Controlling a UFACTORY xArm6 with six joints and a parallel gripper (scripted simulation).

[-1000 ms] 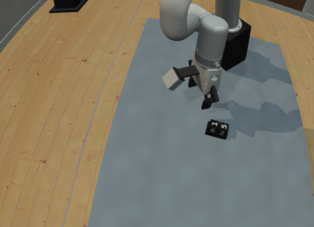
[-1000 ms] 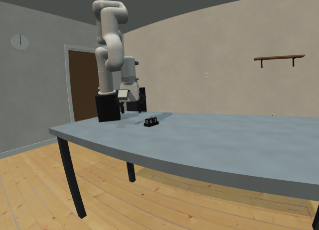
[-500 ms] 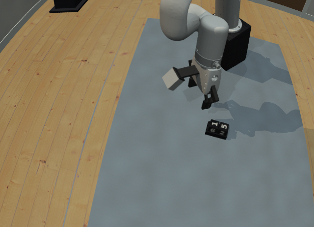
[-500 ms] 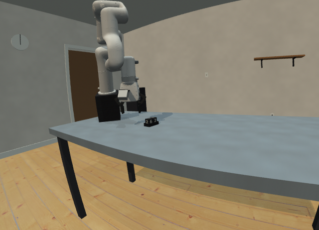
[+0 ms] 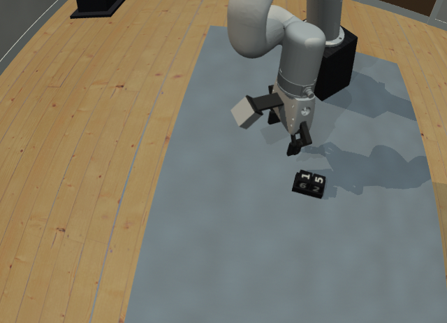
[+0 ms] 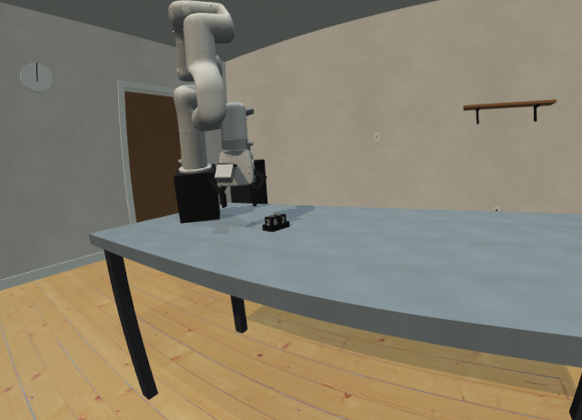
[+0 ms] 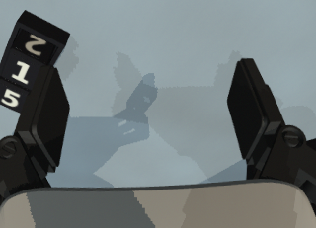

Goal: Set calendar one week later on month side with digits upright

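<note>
Now: hand 80 mm to the right of the black tray, 80 mm above it and 70 mm short of it.
</note>
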